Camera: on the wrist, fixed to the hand. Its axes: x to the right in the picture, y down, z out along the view.
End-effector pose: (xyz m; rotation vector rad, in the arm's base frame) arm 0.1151 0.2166 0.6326 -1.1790 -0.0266 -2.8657
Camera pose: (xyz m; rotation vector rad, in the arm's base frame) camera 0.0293 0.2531 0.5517 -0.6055 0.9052 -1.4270
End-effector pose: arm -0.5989 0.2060 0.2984 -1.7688 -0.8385 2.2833
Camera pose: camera -0.5008 0.2810 0.2980 1.4402 -0.2928 -1.2283
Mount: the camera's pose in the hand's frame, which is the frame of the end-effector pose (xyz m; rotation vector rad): 0.0028 -0.0404 -0.1166 -0.3098 0.0143 1.6031
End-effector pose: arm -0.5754 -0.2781 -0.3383 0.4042 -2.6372 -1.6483
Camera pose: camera -0.5531 -0.3984 -0.3222 -1.2905 -1.5055 -1.1970
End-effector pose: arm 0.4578 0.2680 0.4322 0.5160 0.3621 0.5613
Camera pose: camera 0.4232 0.2824 0.3146 0.4162 -0.2228 2.1262
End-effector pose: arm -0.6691 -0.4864 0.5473 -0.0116 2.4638 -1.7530
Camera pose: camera -0.6861 -0.3902 0.6228 1.4222 1.5838 -0.5982
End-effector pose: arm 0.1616 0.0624 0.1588 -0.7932 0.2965 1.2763
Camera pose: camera 0.2258 -0.0170 0.0894 -0.7806 0.8430 2.8595
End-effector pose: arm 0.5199 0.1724 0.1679 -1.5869 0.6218 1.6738
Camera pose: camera 0.6246 0.1079 0.1568 0.8087 -1.3794 -1.9596
